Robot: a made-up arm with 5 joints.
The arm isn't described. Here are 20 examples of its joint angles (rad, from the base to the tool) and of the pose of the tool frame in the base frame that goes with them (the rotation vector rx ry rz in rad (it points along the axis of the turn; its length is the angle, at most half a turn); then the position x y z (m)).
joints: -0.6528 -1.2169 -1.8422 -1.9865 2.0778
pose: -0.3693 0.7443 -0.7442 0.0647 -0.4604 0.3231
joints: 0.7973 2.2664 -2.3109 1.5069 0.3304
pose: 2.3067 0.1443 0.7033 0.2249 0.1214 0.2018
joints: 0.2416 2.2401 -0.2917 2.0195 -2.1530
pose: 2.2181 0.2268 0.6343 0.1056 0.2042 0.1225
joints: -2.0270 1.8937 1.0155 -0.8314 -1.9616
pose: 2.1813 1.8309 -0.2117 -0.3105 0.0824 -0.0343
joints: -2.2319 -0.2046 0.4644 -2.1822 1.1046
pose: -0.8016 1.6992 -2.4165 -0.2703 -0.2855 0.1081
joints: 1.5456 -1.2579 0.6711 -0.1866 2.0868
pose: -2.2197 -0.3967 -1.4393 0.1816 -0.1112 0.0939
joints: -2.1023 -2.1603 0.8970 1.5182 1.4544
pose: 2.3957 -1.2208 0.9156 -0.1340 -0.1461 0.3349
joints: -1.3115 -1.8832 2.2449 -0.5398 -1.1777
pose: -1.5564 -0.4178 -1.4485 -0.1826 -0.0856 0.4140
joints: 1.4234 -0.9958 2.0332 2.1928 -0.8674
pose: 0.1521 0.0437 2.6543 0.2182 -0.1719 -0.0455
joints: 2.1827 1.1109 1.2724 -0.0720 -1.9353
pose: 1.9736 -0.6605 0.4463 0.3102 -0.0160 -0.0468
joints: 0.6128 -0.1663 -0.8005 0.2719 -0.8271
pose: -0.0689 -0.2565 -0.7222 0.0631 -0.3200 0.2208
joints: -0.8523 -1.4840 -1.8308 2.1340 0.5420
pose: -0.5626 -2.0865 -0.5774 -0.0597 -0.2135 0.4508
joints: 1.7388 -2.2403 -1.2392 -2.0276 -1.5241
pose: -1.2996 -1.6527 -0.8343 -0.0108 -0.1173 -0.1881
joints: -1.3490 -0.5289 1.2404 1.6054 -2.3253
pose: -0.7362 -2.3181 -1.2377 -0.3054 -0.3462 0.1047
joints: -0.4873 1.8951 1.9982 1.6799 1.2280
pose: 0.9783 0.6054 1.3611 -0.0412 0.1975 0.1952
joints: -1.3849 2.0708 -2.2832 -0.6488 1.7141
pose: -1.9919 -0.4183 -0.9550 -0.1119 0.1056 0.3177
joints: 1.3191 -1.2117 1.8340 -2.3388 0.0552
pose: -0.1098 2.3876 -1.5477 0.1386 -0.2580 -0.0333
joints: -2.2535 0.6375 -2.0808 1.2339 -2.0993
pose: -1.1987 -0.1224 -0.0225 -0.0648 -0.2202 0.0928
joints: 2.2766 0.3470 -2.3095 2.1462 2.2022
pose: -1.5031 2.2662 0.9788 0.2203 -0.3594 -0.1277
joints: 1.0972 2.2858 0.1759 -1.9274 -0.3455
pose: 0.3379 -1.2986 -1.8908 0.1255 0.0464 0.1002
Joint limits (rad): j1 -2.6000..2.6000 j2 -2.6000..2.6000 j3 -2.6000..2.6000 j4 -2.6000..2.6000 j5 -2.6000..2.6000
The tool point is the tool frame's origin. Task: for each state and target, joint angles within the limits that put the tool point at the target. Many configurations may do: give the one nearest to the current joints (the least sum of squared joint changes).
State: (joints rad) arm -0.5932 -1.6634 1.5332 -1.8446 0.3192
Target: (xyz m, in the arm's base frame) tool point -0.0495 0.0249 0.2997
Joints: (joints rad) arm -1.2853 -2.1645 1.0105 -1.7585 0.8784
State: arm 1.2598 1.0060 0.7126 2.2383 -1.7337
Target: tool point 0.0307 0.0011 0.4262
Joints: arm 0.7757 0.9798 0.8058 2.3401 -2.1189
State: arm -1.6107 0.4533 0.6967 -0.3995 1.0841
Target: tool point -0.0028 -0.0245 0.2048
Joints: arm -0.7390 0.8838 0.9545 0.1108 1.6556
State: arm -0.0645 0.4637 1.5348 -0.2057 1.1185
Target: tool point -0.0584 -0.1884 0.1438
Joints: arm -0.0991 0.2679 1.7321 -0.1755 0.4570
